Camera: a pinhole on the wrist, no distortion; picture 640 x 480 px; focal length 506.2 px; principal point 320.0 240.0 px. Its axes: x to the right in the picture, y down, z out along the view. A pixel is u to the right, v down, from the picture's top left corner.
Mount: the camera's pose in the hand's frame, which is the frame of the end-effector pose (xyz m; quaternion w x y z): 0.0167 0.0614 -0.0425 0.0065 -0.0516 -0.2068 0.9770
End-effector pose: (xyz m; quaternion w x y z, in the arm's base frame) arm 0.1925 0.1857 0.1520 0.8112 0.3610 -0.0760 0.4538
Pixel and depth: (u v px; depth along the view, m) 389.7 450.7 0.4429
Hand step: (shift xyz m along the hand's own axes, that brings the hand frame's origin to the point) -0.0882 -0.2838 0.2796
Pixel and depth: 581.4 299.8 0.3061
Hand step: -0.1719 -0.0898 0.2056
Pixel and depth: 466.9 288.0 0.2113
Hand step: -0.0660 -0.0401 0.1355
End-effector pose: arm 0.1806 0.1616 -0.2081 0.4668 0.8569 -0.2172 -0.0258
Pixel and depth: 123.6 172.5 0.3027
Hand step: 0.1018 -0.0278 0.2606
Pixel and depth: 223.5 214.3 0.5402
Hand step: 0.0630 -0.1350 0.4698
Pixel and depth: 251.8 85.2 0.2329
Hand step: 0.0232 0.0315 0.2011
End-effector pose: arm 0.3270 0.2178 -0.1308 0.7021 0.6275 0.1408 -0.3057
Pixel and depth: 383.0 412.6 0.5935
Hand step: -0.1165 -0.3606 0.4079
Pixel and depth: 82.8 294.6 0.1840
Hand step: 0.0836 -0.0339 0.1252
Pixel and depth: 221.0 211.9 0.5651
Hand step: 0.0679 -0.1416 0.4948
